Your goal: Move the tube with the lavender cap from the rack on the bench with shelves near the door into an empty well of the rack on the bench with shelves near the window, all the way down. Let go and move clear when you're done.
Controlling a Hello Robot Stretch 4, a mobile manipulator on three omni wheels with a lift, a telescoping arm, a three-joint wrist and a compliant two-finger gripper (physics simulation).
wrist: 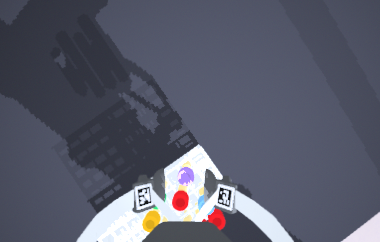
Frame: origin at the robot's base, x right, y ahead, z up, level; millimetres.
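Seen in the pictures: hand, its tool point: (184,186).
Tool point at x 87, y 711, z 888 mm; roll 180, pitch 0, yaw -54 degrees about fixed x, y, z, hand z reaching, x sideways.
Note:
A point is followed by its place in that frame.
The tube with the lavender cap (186,176) @[x 91, y 710, z 853 mm] stands in a white rack (202,154) @[x 118, y 695, z 742 mm] and shows from above near the rack's far end, at the lower middle of the wrist view. My gripper (184,183) @[x 87, y 711, z 888 mm] is partly open, with one fingertip on each side of the lavender cap and a visible gap on both sides. Neither finger appears to touch the cap. Their exact height relative to the cap is hard to tell. The tube's body and the rack's lower part are hidden. The other rack cannot be made out.
A red cap (180,200) @[x 64, y 699, z 853 mm] is close to the lavender one, between the finger arms. A yellow cap (151,220) @[x 26, y 712, z 853 mm], another red cap (216,220) @[x 70, y 651, z 853 mm] and a partly hidden blue cap (202,202) @[x 77, y 677, z 852 mm] are close by. Dark shadows of the arm and rack fall on the grey surface (260,110) @[x 239, y 659, z 734 mm].

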